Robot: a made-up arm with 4 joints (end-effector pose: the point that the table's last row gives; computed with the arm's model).
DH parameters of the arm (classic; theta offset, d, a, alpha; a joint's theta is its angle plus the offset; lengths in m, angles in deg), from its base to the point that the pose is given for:
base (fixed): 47.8 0 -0.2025 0
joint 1: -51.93 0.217 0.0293 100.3
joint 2: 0 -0.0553 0.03 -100.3
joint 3: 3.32 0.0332 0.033 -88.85
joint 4: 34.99 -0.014 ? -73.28
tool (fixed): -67.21 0.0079 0 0
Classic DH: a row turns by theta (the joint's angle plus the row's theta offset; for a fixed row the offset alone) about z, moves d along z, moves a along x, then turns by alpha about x.
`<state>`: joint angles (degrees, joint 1 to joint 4).
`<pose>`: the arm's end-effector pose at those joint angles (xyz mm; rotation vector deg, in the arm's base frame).
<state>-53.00 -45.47 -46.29 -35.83</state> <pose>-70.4 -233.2 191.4 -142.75 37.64 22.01</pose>
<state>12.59 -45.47 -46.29 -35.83</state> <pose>-33.1 -124.6 191.4 -149.64 -48.69 43.41</pose>
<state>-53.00 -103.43 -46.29 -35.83</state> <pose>-94.4 -178.9 140.3 -93.84 19.80 66.22</pose>
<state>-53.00 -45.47 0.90 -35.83</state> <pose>-19.7 -215.7 175.0 -129.78 -17.74 5.78</pose>
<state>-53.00 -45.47 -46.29 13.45</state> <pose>-77.6 -204.5 183.3 -91.55 45.54 28.43</pose>
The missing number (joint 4, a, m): 0.036
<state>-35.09 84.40 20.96 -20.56</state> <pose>-80.8 -122.2 324.5 111.98 43.63 44.09</pose>
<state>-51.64 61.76 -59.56 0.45</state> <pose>-118.8 -187.5 270.6 -140.49 48.89 -100.88</pose>
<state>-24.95 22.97 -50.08 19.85</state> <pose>-64.7 -179.9 246.5 -129.40 11.03 -23.77</pose>
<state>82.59 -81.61 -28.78 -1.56</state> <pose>-159.4 -90.5 146.5 62.40 80.11 -133.36</pose>
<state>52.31 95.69 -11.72 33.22</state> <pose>-140.0 -115.8 289.8 -87.34 -116.05 -45.71</pose>
